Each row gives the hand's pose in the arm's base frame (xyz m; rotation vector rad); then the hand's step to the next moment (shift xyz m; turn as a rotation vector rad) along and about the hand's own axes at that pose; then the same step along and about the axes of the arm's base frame.
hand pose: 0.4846 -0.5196 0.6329 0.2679 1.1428 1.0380
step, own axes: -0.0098 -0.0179 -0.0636 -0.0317 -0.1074 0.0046
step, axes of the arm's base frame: -0.0442 -0.0370 -0.0337 0.0606 -0.0808 -0.0485
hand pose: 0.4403 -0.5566 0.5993 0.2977 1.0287 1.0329
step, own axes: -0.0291 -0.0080 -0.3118 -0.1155 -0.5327 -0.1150
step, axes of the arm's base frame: -0.2535 -0.1031 -0.1524 0.1933 -0.3999 -0.3362
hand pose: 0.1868 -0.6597 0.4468 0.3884 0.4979 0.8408
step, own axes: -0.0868 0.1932 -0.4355 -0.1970 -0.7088 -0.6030
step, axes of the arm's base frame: -0.4100 0.1064 -0.2348 -0.0193 -0.5075 -0.8043
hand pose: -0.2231 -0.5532 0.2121 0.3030 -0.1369 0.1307
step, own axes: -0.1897 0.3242 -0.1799 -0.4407 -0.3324 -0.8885
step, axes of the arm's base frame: -0.2139 0.3413 -0.1059 -0.2819 -0.0904 -1.0032
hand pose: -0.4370 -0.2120 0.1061 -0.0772 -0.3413 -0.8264
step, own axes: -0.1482 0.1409 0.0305 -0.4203 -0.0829 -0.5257
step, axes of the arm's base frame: 0.0022 0.2065 -0.0106 -0.1834 0.1365 -0.6385
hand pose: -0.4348 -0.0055 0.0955 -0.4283 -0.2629 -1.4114
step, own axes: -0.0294 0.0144 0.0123 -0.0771 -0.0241 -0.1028
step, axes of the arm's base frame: 0.0108 0.0331 -0.0034 -0.0429 0.0213 -0.1216
